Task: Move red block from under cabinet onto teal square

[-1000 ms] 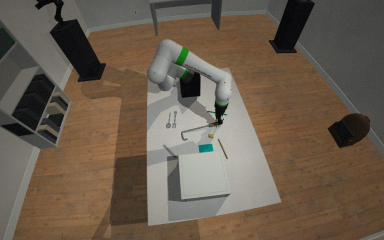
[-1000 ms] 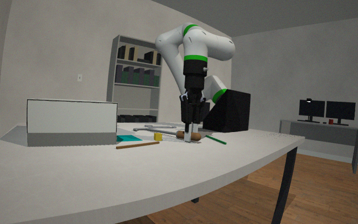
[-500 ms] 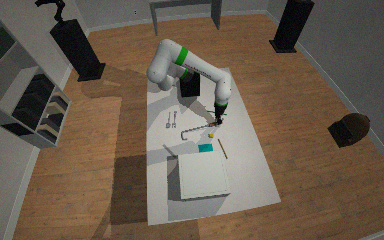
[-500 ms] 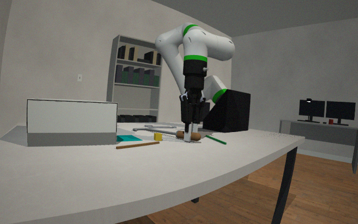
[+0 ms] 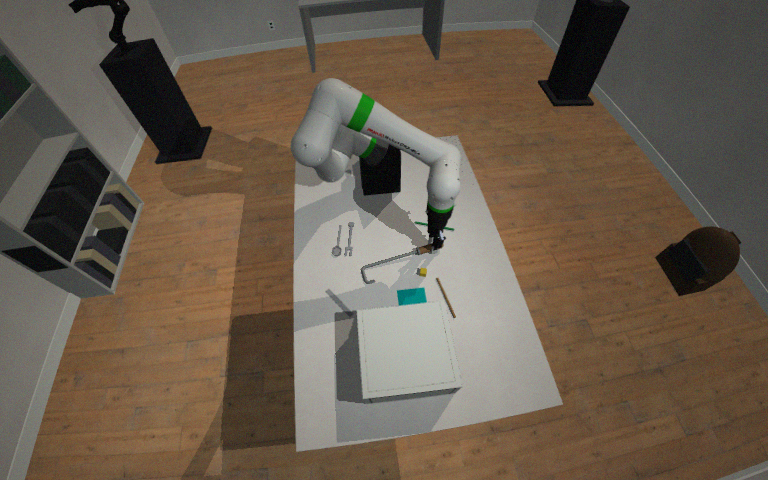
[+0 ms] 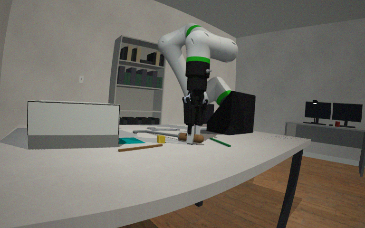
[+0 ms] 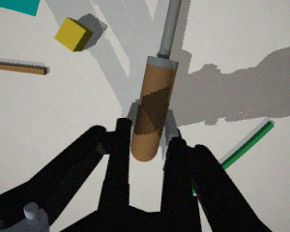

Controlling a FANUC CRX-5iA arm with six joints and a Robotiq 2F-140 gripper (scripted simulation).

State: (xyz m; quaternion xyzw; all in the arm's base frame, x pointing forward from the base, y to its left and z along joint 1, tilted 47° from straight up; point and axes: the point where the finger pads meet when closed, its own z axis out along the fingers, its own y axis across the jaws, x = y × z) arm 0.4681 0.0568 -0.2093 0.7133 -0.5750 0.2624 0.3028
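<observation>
My gripper is now 110 mm short of the yellow cube, 60 mm to the left of it and 20 mm above it. Round my hand: tool: 130 mm to the right, 60 mm ahead, 20 mm below; then green stick: 120 mm behind, 30 mm to the left, 30 mm below; then teal square: 230 mm ahead, 110 mm to the right, 40 mm below.
</observation>
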